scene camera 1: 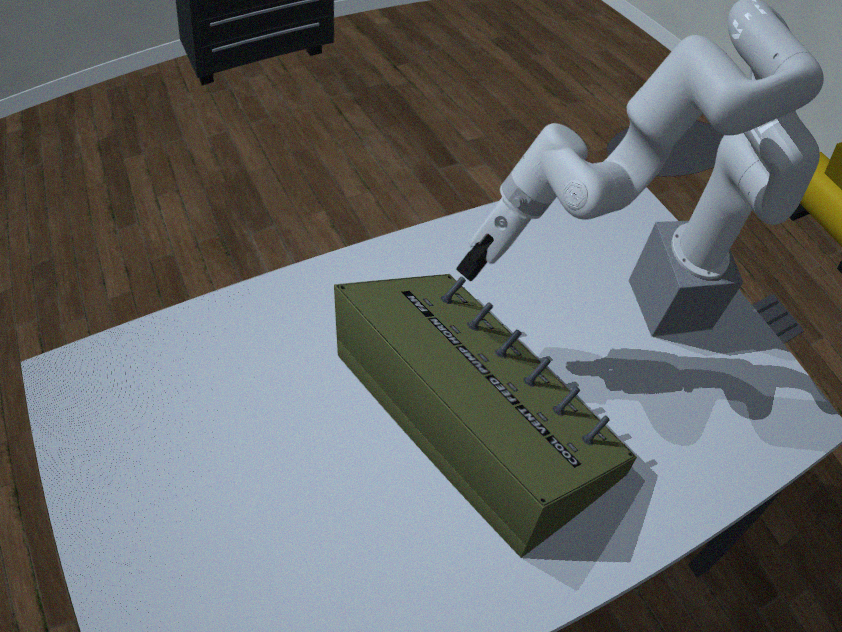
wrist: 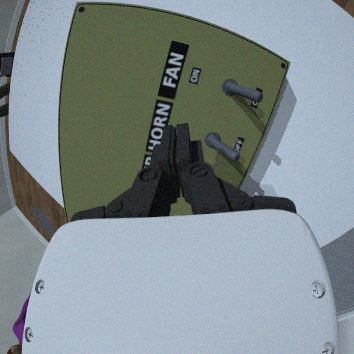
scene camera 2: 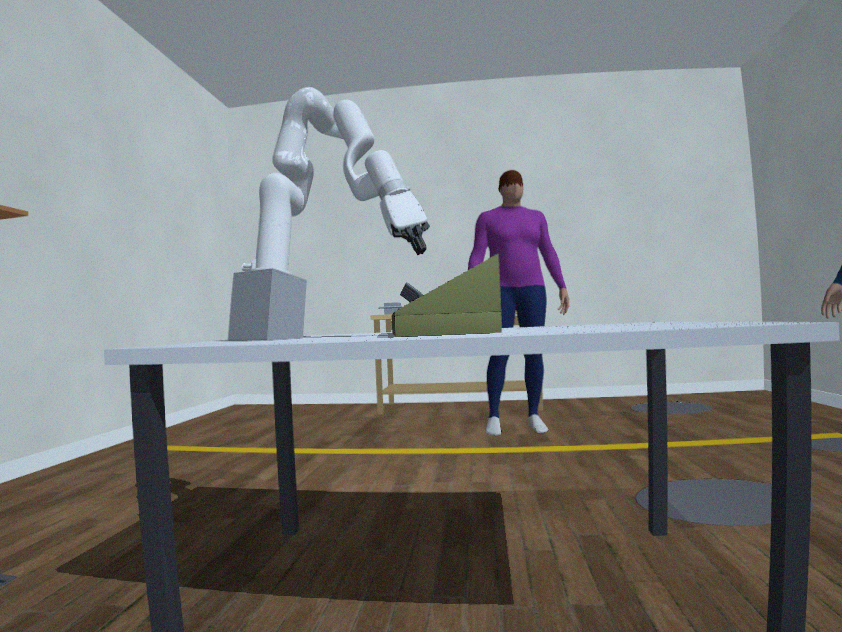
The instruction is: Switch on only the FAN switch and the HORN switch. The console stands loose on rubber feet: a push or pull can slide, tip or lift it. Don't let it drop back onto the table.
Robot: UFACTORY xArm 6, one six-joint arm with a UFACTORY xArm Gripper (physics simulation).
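Places are measured from the arm's base along level axes (x left, y back, z up), in millimetres.
Pixels of known places: gripper, fingertip midpoint: [scene camera 1: 465, 273] [wrist: 178, 142] [scene camera 2: 422, 252]; arm's base, link origin: [scene camera 1: 700, 251] [wrist: 349, 319] [scene camera 2: 270, 276].
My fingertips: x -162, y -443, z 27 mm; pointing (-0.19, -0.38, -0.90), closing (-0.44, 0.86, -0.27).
Ahead of a thing's pixels: the offset from my fingertips to its top centre.
A green sloped console [scene camera 1: 421, 380] [scene camera 2: 462, 299] [wrist: 110, 100] stands on the table, flat on its base. The FAN switch @(dz -81, dx -53, dy +27 mm) [scene camera 1: 452, 290] [wrist: 242, 90] and the HORN switch @(dz -81, dx +19, dy +32 mm) [scene camera 1: 480, 317] [wrist: 222, 146] both lean toward their OFF marks. The other levers, for PUMP, FEED, VENT and COOL, lean the same way in the first scene view. My gripper [scene camera 1: 465, 277] [scene camera 2: 421, 252] [wrist: 178, 142] is shut and empty. It hangs above the console's FAN end, apart from its face in the second scene view. In the wrist view its tips overlap the HORN label, and HORN's ON mark does not show.
The white table [scene camera 1: 204, 442] [scene camera 2: 612, 336] carries the console and the arm's grey base block [scene camera 1: 680, 285] [scene camera 2: 266, 306]. A person [scene camera 2: 513, 248] stands behind the table in the second scene view. A black drawer cabinet [scene camera 1: 261, 40] stands on the floor at the back.
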